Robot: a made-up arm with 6 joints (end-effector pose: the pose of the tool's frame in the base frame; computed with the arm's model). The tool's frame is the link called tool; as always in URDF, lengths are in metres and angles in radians.
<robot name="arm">
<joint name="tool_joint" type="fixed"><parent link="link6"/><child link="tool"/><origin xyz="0 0 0"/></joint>
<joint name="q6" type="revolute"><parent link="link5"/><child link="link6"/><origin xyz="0 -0.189 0" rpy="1.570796 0 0"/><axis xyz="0 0 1"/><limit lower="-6.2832" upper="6.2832" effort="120" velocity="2.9"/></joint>
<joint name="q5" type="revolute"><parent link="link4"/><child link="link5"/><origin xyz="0 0 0" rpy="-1.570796 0 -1.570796"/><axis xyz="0 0 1"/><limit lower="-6.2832" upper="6.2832" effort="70" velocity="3.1"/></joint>
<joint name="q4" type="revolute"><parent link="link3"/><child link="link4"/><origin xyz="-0.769 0 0" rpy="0 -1.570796 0"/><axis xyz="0 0 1"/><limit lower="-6.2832" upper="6.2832" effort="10" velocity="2.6"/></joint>
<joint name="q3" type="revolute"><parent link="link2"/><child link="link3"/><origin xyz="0 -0.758 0" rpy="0 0 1.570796"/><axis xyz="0 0 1"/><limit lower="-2.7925" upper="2.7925" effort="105" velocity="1.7"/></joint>
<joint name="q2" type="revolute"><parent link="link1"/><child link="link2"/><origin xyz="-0.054 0 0" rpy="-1.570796 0 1.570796"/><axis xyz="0 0 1"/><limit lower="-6.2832" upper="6.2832" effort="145" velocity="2.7"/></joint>
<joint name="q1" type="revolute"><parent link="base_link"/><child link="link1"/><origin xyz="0 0 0.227" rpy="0 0 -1.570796"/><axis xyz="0 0 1"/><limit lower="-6.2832" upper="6.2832" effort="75" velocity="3.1"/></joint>
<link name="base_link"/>
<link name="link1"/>
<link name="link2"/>
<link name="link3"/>
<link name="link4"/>
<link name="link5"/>
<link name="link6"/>
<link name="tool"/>
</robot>
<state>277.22 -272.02 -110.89 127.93 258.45 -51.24</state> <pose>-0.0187 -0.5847 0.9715 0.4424 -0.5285 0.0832 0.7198</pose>
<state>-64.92 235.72 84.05 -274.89 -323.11 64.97</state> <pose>-0.3630 1.1697 0.5088 -0.1980 0.3728 0.5292 0.7361</pose>
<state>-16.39 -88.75 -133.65 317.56 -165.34 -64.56</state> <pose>-0.2985 0.1777 -0.1655 -0.0666 -0.2746 -0.3456 0.8949</pose>
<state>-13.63 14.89 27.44 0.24 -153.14 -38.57</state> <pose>0.5335 -0.0742 1.4609 0.1798 -0.8033 -0.2500 0.5097</pose>
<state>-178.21 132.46 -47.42 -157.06 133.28 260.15</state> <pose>-1.1847 -0.0374 -0.1032 -0.4291 0.1074 -0.7182 0.5372</pose>
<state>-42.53 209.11 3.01 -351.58 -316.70 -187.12</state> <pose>-0.6576 0.7023 -1.1349 -0.7294 0.3095 0.5506 0.2626</pose>
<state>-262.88 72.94 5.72 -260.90 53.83 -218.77</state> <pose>-0.3993 1.5457 0.6462 -0.3746 -0.4889 0.1341 0.7763</pose>
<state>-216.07 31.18 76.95 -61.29 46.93 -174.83</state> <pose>-0.9509 0.7756 0.5330 -0.0530 -0.8776 -0.4724 0.0622</pose>
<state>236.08 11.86 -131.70 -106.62 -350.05 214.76</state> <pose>0.3917 0.5417 0.4854 -0.8041 0.3463 0.0056 0.4832</pose>
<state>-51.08 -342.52 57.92 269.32 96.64 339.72</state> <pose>0.4929 -0.8232 1.1405 -0.3126 -0.6412 0.5963 0.3681</pose>
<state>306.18 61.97 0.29 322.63 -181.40 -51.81</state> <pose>0.7404 -0.9256 0.8500 -0.2865 -0.8119 -0.2801 0.4246</pose>
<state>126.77 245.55 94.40 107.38 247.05 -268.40</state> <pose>0.6163 -0.6375 0.5843 -0.7208 0.3412 -0.0406 0.6020</pose>
